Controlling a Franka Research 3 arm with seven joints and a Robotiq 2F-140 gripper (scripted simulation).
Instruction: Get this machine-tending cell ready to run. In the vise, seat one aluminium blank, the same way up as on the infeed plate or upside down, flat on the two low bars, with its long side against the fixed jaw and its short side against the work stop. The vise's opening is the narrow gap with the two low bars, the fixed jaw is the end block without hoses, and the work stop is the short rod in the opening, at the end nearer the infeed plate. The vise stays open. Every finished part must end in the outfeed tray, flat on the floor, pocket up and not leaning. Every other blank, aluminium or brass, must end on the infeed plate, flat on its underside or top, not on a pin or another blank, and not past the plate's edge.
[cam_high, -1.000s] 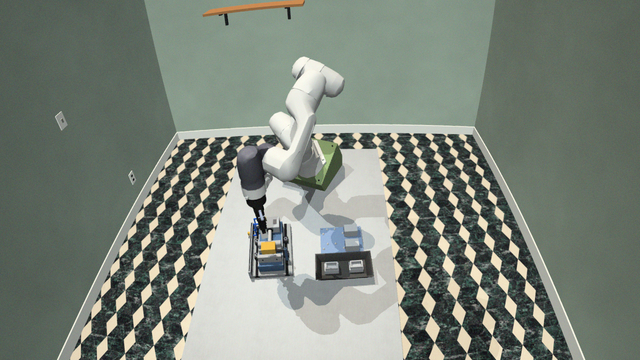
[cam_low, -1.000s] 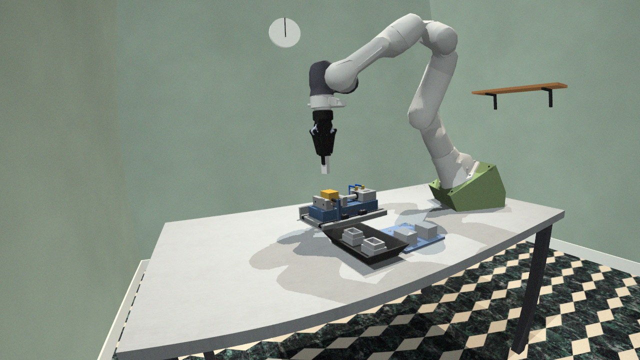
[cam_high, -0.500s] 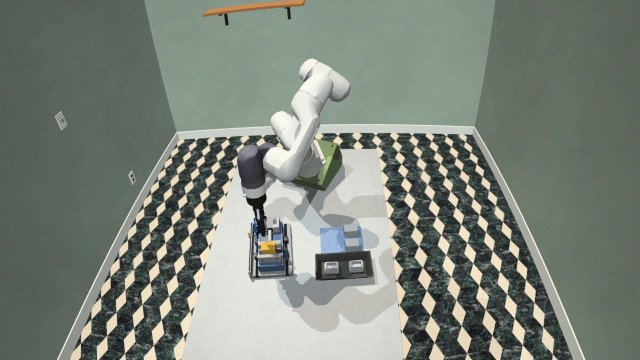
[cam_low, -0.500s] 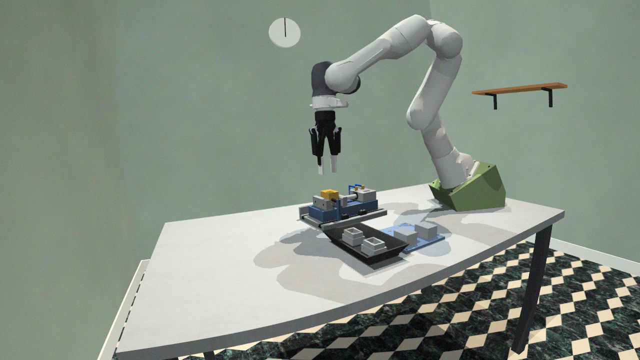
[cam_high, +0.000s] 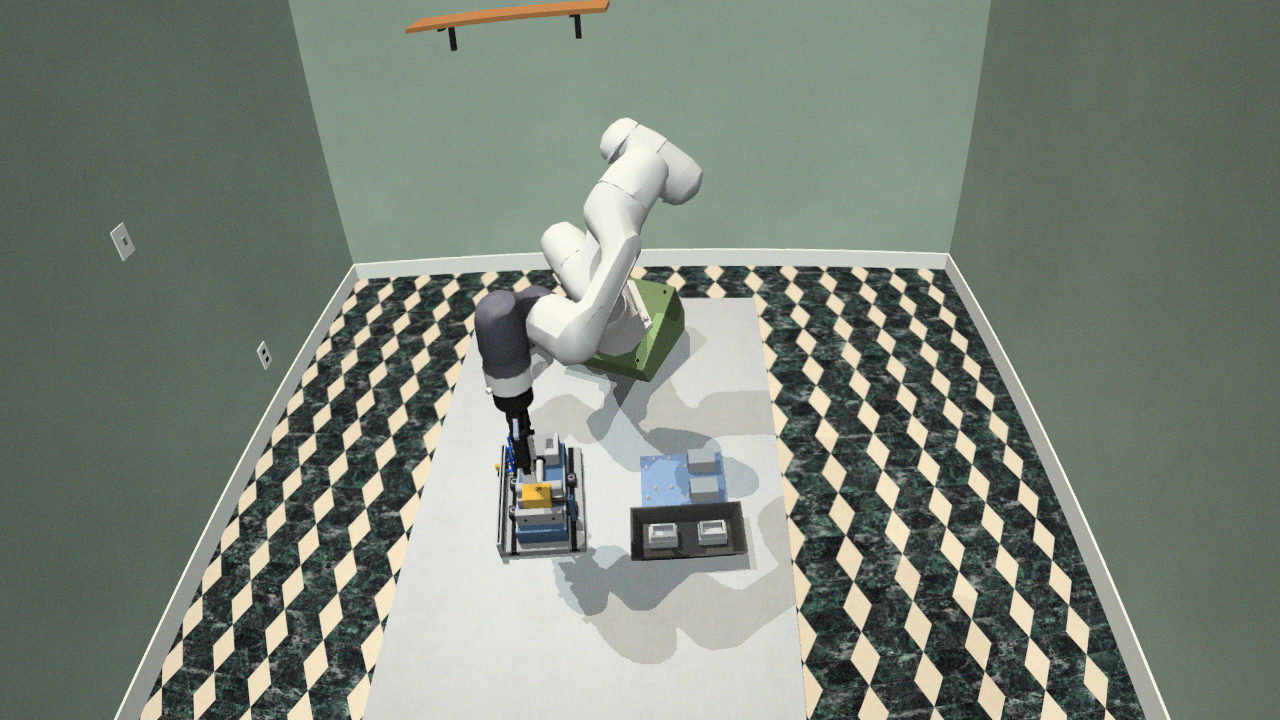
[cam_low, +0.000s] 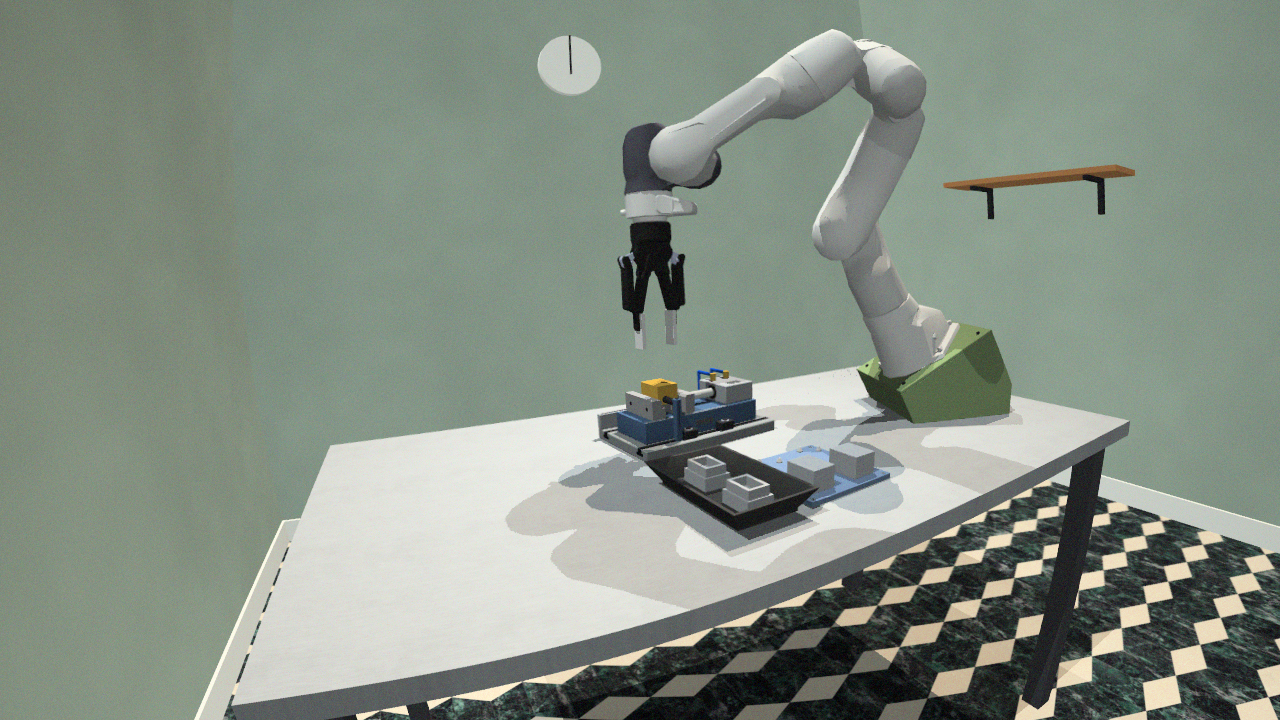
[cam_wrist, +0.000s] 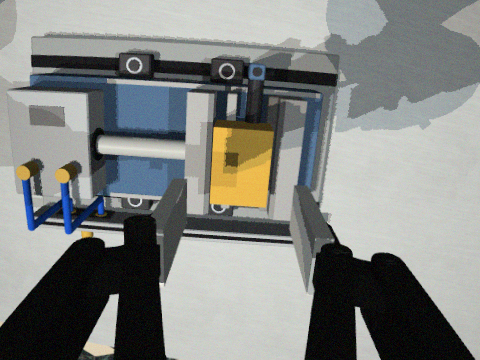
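The brass blank is 120 mm below my hand. Round my hand: hose block (160 mm behind, 140 mm below, 10 mm to the left); then white rod (140 mm below, 80 mm behind, 10 mm to the left); then vise (170 mm below, 60 mm behind, 10 mm to the left).
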